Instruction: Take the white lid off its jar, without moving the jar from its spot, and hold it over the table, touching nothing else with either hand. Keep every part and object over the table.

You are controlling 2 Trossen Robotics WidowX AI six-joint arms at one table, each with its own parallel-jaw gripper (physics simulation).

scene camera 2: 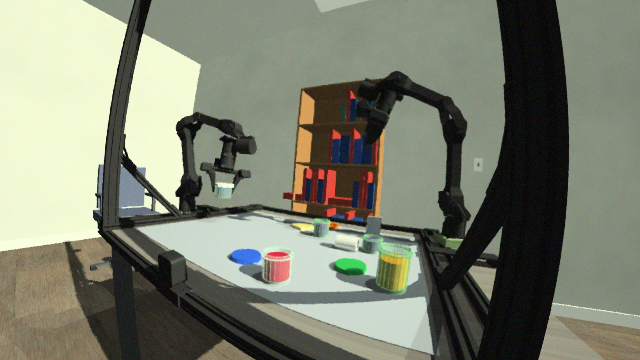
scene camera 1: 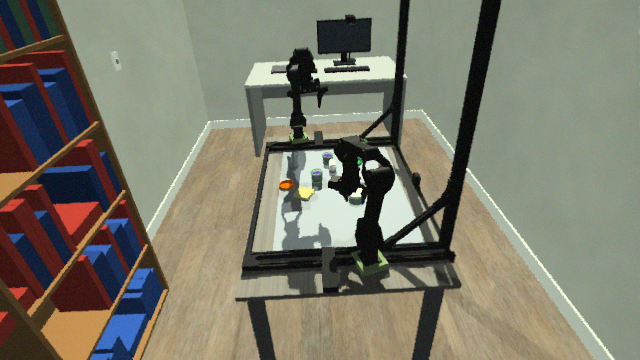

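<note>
The white lid sits on top of its small clear jar. Lid and jar are together in the air, the jar hanging upright under the lid, above the table at the far left of the scene camera 2 view. My left gripper points down and is shut on the white lid, one finger on each side; the exact contact is too small to make out. My right gripper is open and empty, high above the table's other end.
Jars with red, yellow and purple contents stand on the table. A blue lid, green lid, orange lid, yellow piece and white cylinder lie there. Black frame posts rise beside it.
</note>
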